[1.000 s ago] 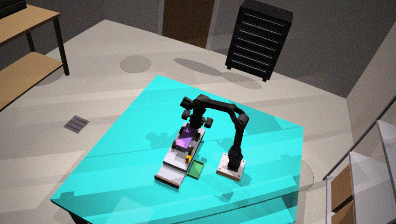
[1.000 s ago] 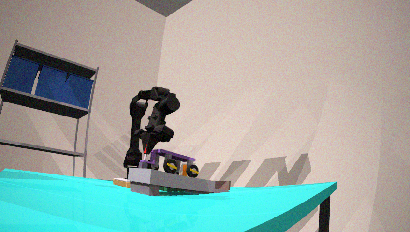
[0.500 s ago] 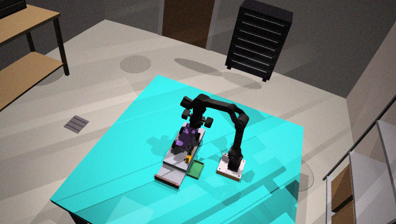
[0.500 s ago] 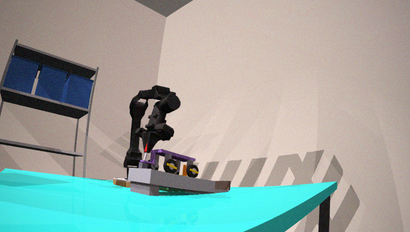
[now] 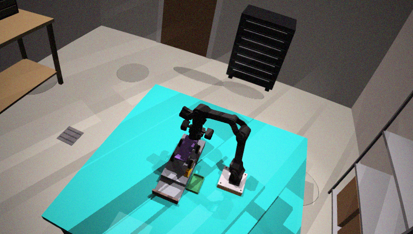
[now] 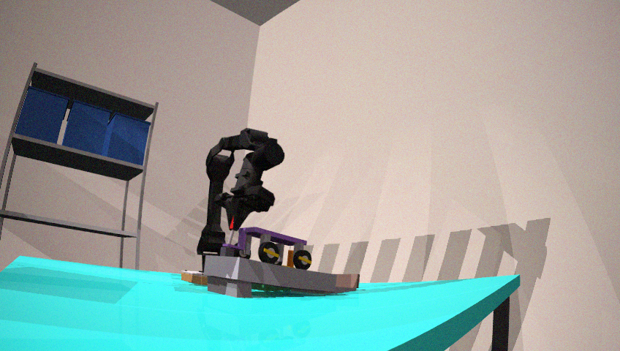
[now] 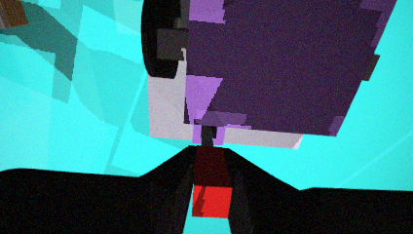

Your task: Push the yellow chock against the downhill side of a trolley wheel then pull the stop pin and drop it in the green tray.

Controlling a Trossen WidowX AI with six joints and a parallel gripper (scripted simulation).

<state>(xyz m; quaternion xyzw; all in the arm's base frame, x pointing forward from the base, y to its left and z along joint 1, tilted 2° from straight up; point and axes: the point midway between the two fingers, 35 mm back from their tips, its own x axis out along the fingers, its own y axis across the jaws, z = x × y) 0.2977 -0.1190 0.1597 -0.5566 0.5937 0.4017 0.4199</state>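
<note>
Right now the green tray is 220 mm to the left of my gripper tip, 160 mm below it and 80 mm behind it. The rest, counted from my gripper tip: yellow chock: 210 mm to the left, 70 mm below, 20 mm behind; red-headed stop pin: right at my gripper tip; purple trolley: 100 mm to the left, 40 mm below, 30 mm ahead.
</note>
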